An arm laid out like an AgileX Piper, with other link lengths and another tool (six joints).
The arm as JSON. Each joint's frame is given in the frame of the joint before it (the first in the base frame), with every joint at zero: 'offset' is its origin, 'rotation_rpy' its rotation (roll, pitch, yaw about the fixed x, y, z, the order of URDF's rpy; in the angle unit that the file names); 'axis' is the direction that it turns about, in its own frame. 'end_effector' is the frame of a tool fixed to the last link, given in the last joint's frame.
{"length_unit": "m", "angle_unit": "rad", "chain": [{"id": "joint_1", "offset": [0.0, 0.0, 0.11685], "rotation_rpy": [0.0, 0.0, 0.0], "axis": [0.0, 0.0, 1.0]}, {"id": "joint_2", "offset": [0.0, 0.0, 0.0], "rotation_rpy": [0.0, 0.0, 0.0], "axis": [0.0, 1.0, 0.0]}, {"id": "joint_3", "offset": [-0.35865, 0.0, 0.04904], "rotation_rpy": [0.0, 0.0, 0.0], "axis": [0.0, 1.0, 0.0]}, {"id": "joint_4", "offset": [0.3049, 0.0, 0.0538], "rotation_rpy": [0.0, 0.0, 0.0], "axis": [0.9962, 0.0, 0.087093]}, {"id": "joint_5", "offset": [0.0, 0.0, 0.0], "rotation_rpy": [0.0, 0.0, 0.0], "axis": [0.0, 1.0, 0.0]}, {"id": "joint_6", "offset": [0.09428, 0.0, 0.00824], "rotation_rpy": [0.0, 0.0, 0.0], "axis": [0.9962, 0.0, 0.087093]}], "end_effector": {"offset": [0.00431, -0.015, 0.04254], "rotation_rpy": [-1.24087, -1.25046, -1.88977]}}
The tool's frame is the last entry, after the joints.
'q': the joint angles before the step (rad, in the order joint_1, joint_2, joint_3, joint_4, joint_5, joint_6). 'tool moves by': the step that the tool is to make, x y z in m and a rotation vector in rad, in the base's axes. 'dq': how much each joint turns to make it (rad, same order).
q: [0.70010, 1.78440, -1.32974, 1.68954, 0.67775, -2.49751]
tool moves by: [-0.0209, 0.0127, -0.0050, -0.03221, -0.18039, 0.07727]
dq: [0.03517, 0.00437, 0.00009, 0.00001, 0.00193, -0.19076]
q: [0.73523, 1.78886, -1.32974, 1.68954, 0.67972, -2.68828]
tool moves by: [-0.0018, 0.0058, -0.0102, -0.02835, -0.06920, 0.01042]
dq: [0.00871, 0.01589, -0.00005, -0.00005, -0.01764, -0.08089]
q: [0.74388, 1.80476, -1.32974, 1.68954, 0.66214, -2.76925]
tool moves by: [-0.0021, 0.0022, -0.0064, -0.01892, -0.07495, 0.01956]
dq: [0.00201, 0.00886, -0.00015, -0.00012, -0.00242, -0.08411]
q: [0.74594, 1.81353, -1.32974, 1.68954, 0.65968, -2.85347]
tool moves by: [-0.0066, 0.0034, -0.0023, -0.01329, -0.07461, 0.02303]
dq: [0.01122, 0.00001, 0.00009, 0.00015, -0.00705, -0.07655]
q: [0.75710, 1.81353, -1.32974, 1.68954, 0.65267, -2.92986]
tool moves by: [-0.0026, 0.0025, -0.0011, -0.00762, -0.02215, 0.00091]
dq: [0.00785, 0.00002, -0.00010, -0.00014, -0.01306, -0.02050]
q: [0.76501, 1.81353, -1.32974, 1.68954, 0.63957, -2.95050]
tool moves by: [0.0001, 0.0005, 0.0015, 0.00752, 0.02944, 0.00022]
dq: [0.00116, 0.00055, -0.00181, -0.00015, 0.00699, 0.03040]
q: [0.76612, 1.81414, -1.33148, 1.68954, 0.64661, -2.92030]
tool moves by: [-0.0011, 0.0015, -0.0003, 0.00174, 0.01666, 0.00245]
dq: [0.00418, 0.00156, 0.00010, 0.00002, 0.00225, 0.01565]
